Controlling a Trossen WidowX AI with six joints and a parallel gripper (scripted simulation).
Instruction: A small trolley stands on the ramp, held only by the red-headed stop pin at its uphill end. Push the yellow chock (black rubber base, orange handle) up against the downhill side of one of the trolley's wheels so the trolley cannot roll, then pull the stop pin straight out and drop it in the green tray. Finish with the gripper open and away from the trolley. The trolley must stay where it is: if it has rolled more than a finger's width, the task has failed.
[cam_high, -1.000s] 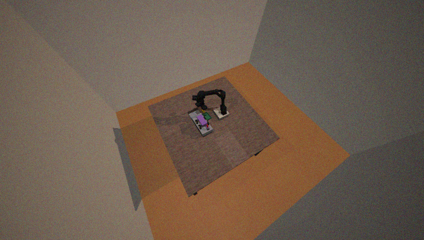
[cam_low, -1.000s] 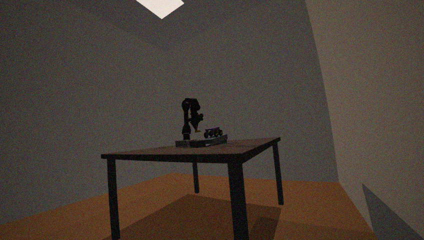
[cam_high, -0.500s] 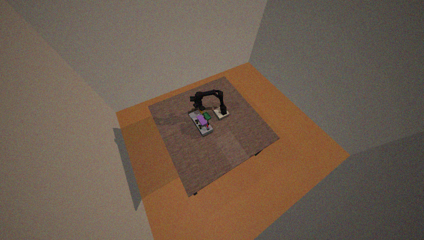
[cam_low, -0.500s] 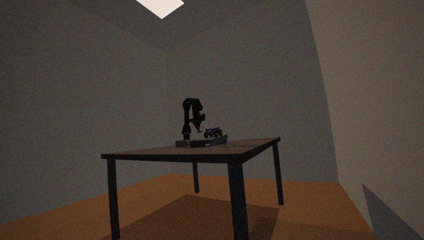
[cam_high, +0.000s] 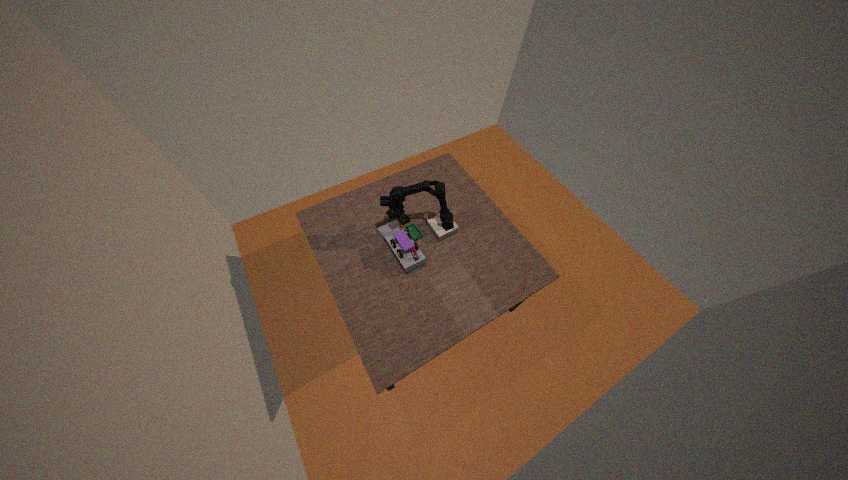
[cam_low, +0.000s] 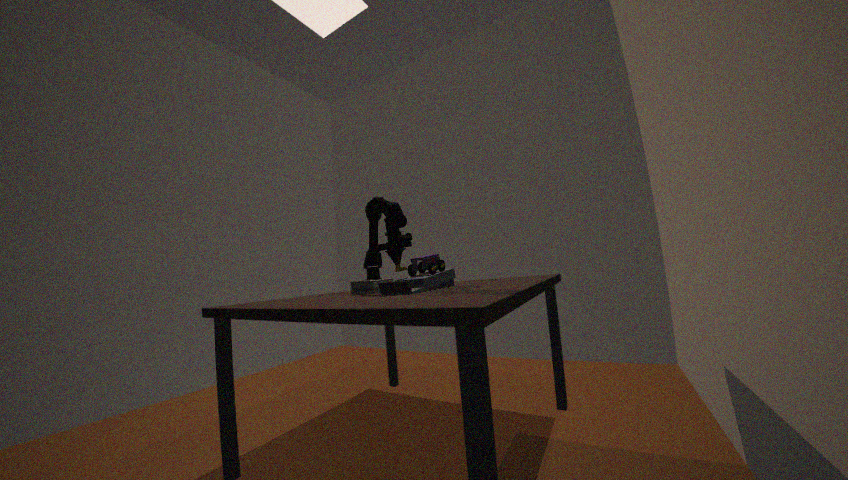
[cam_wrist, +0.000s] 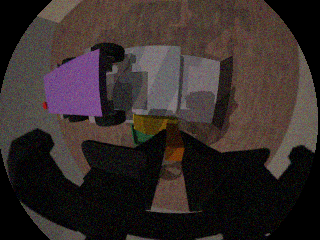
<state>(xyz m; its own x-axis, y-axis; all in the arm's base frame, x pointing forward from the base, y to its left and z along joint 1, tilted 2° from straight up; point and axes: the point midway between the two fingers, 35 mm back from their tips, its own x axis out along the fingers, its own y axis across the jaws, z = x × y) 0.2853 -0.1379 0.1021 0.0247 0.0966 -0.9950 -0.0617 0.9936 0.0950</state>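
Right now my gripper tip is 2 cm short of the red-headed stop pin, 26 cm to the right of it and 1 cm below it. Also, from my gripper tip: yellow chock: 2 cm to the left, 1 cm below; dark ramp edge strip: 6 cm ahead, 10 cm to the right, 9 cm below; green tray: 7 cm behind, 5 cm to the left, 13 cm below.
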